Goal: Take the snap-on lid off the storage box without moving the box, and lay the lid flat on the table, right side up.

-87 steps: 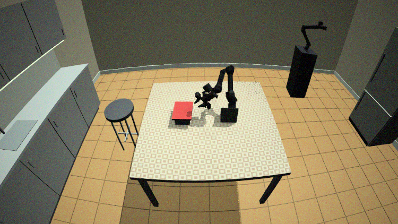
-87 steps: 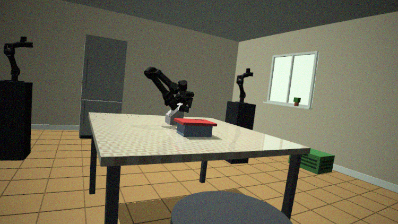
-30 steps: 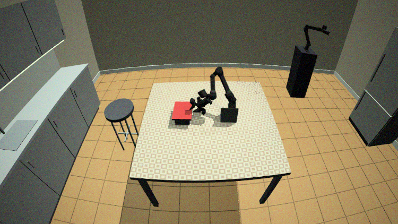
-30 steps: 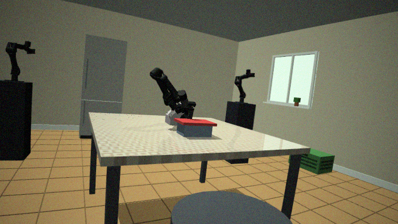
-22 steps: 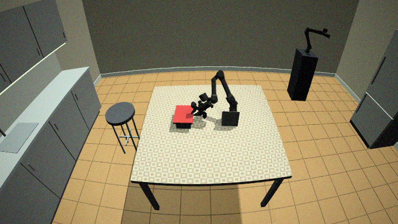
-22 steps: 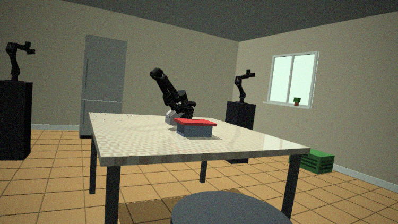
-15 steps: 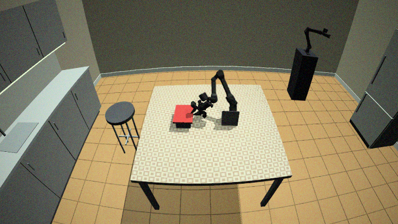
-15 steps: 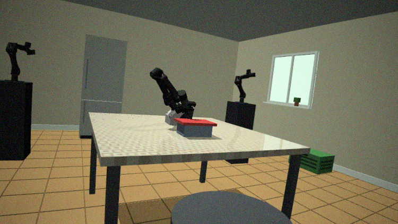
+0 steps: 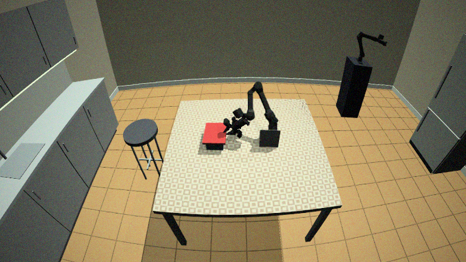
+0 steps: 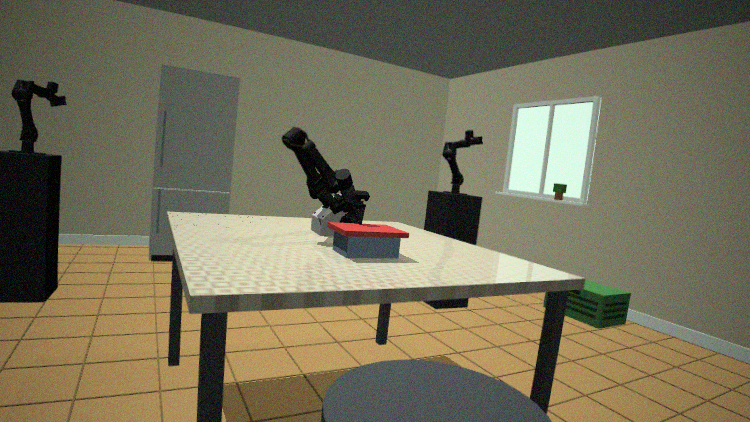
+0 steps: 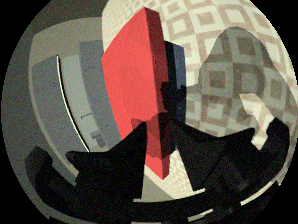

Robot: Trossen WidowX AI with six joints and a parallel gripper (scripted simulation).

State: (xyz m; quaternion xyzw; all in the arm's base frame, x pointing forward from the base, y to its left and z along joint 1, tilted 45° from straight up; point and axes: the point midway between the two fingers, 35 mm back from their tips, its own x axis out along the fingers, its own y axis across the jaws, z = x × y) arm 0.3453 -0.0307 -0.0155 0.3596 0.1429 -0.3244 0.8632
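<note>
Right now my gripper tip is 7 cm short of the flat red lid. Also, from my gripper tip: blue-grey storage box: 7 cm ahead, 4 cm below.
</note>
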